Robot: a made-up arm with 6 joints.
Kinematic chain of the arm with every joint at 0, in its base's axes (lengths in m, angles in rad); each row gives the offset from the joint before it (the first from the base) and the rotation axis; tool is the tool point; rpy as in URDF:
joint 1: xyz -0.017 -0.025 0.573 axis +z
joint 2: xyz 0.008 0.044 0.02 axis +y
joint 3: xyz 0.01 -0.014 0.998 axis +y
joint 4: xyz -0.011 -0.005 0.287 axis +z
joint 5: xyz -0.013 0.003 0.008 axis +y
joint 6: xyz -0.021 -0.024 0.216 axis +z
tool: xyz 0 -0.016 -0.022 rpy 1.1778 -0.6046 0.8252
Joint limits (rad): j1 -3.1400..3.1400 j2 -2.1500..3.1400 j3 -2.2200..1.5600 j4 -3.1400..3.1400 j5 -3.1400..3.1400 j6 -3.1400..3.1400
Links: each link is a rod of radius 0.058 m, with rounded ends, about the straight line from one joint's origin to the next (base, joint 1, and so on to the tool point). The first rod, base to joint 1, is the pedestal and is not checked.
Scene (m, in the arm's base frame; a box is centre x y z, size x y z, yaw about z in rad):
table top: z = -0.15
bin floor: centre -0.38 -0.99 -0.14 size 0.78 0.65 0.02 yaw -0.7
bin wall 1: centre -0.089 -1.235 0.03 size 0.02 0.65 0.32 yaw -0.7
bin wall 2: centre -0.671 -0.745 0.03 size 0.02 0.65 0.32 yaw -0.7
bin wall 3: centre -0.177 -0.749 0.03 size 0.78 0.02 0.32 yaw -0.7
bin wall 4: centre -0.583 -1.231 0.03 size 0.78 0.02 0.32 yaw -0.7
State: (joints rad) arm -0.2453 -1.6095 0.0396 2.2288 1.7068 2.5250
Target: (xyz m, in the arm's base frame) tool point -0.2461 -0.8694 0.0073
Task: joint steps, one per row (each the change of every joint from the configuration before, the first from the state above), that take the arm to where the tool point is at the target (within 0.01 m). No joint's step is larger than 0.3 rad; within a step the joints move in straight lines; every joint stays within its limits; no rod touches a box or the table.
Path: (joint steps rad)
1: 0.1869 0.2660 -0.2663 0.0711 0.2194 0.0252
2: 0.1869 0.2660 -0.2663 0.0710 0.2193 0.0253
3: 0.1868 0.2661 -0.2663 0.0711 0.2194 0.0252
4: 0.2761 -0.2775 -0.0178 0.0681 -0.0693 -0.0181
5: 0.2760 -0.2775 -0.0178 0.0680 -0.0693 -0.0181
6: 0.2760 -0.2774 -0.0177 0.0680 -0.0693 -0.0181
7: 0.2760 -0.2775 -0.0178 0.0681 -0.0692 -0.0181

